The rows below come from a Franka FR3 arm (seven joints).
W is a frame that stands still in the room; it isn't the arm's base.
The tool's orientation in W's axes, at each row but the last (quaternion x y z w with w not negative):
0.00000, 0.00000, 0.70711, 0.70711
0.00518, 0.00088, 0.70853, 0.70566
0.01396, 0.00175, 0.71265, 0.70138
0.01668, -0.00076, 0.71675, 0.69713
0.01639, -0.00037, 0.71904, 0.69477
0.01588, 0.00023, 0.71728, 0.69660
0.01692, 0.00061, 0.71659, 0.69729
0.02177, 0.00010, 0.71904, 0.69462
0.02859, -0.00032, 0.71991, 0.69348
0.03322, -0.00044, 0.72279, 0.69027
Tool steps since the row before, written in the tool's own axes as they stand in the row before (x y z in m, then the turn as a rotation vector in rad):
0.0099, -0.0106, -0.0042, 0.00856, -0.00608, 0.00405
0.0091, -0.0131, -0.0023, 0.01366, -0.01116, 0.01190
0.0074, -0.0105, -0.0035, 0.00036, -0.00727, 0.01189
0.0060, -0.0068, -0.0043, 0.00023, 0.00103, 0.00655
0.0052, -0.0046, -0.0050, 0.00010, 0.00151, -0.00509
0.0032, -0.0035, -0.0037, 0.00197, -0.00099, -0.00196
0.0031, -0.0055, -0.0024, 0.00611, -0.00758, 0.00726
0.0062, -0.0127, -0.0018, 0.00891, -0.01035, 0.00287
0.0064, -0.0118, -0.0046, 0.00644, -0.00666, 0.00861
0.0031, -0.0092, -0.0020, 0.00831, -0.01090, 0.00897
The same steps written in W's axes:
0.0106, 0.0099, -0.0042, 0.00608, 0.00856, 0.00405
0.0130, 0.0092, -0.0024, 0.01121, 0.01363, 0.01189
0.0103, 0.0076, -0.0036, 0.00753, 0.00027, 0.01173
0.0065, 0.0063, -0.0043, -0.00089, 0.00004, 0.00657
0.0043, 0.0055, -0.0050, -0.00163, 0.00017, -0.00505
0.0033, 0.0034, -0.0037, 0.00089, 0.00204, -0.00194
0.0054, 0.0033, -0.0025, 0.00759, 0.00615, 0.00721
0.0124, 0.0067, -0.0020, 0.01013, 0.00918, 0.00283
0.0114, 0.0070, -0.0048, 0.00677, 0.00634, 0.00860
0.0089, 0.0036, -0.0023, 0.01093, 0.00839, 0.00886

